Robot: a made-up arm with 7 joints.
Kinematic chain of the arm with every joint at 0, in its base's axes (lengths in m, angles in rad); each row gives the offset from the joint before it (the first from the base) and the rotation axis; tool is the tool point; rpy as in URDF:
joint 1: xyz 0 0 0.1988 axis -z
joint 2: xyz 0 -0.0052 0.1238 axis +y
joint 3: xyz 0 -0.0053 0.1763 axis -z
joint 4: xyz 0 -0.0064 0.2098 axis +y
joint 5: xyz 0 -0.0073 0.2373 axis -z
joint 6: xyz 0 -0.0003 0.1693 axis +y
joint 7: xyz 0 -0.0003 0.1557 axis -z
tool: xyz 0 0 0 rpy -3.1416 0 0
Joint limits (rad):
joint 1: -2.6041..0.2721
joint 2: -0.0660..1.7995
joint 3: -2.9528..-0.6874
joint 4: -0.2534..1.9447
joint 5: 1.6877..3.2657
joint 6: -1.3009..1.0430
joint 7: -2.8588..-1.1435
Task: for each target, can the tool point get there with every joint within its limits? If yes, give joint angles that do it. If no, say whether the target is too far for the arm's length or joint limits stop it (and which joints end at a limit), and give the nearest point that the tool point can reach.
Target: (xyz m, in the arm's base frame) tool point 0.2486 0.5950 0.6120
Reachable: yes | joints -0.2824 0.8762 -1.4963 1.1450 3.0103 -0.8141 -2.6141
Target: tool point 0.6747 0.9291 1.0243
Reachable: no: too far | nearest point 0.4757 0.6551 0.8173 | short by 0.397 m
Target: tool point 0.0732 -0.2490 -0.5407
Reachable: no: joint limits stop it (at a limit: joint 1, joint 2, joint 3, joint 4, joint 5) | nearest point -0.1943 -0.1367 -0.1656 | short by 0.474 m
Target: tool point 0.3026 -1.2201 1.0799
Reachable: no: too far | nearest point 0.1351 -0.5449 0.8703 | short by 0.727 m
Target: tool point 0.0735 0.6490 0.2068
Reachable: yes | joints -0.6238 1.3869 -1.0524 1.4321 2.0734 -0.7183 -1.6983
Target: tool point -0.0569 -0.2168 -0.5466
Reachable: no: joint limits stop it (at a limit: joint 1, joint 2, joint 3, joint 5) | nearest point -0.2176 -0.1303 -0.1778 | short by 0.411 m
